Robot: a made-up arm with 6 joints.
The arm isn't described. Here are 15 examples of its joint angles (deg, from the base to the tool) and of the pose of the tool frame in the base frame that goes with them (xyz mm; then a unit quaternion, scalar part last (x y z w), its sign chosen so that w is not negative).
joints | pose
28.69 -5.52 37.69 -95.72 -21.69 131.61 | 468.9 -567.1 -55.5 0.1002 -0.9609 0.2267 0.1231
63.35 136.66 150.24 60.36 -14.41 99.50 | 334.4 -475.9 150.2 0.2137 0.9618 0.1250 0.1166
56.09 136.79 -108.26 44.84 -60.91 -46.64 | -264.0 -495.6 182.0 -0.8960 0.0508 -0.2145 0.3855
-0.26 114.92 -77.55 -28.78 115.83 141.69 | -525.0 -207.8 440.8 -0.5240 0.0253 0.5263 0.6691
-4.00 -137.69 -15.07 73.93 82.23 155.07 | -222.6 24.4 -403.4 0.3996 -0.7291 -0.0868 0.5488
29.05 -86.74 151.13 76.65 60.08 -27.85 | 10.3 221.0 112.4 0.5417 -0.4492 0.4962 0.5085
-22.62 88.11 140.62 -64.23 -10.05 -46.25 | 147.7 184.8 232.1 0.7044 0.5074 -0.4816 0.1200
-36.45 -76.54 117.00 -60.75 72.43 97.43 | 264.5 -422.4 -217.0 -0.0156 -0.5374 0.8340 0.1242
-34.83 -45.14 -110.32 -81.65 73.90 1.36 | -674.4 -217.4 76.8 -0.5948 0.5396 -0.5014 0.3220
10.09 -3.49 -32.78 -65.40 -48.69 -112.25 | -288.6 -528.4 -487.2 0.0233 -0.6023 -0.7978 0.0143
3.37 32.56 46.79 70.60 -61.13 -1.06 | -265.4 -555.2 41.9 0.3978 0.3472 0.7632 0.3725
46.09 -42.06 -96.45 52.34 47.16 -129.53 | -224.0 399.0 46.5 -0.9145 0.1788 -0.3619 0.0279
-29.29 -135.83 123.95 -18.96 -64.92 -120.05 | 436.8 -228.7 92.9 -0.5647 0.0168 0.5595 0.6065
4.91 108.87 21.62 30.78 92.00 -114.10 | -430.9 -396.1 -491.4 -0.3225 -0.8148 -0.4726 0.0933
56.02 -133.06 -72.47 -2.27 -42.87 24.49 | -361.1 -296.1 -364.3 -0.7662 -0.0491 -0.4091 0.4931
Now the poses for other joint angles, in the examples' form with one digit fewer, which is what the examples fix.
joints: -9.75 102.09 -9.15 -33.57 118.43 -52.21
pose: -614 -65 -320 0.401 0.701 0.436 0.398
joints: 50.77 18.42 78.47 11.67 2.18 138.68
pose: 13 -823 246 -0.481 -0.831 0.264 0.091
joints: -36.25 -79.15 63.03 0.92 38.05 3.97
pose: 272 -180 282 0.487 -0.631 -0.408 0.446
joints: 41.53 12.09 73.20 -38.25 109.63 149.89
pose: 232 -707 -71 0.499 0.665 0.351 0.431
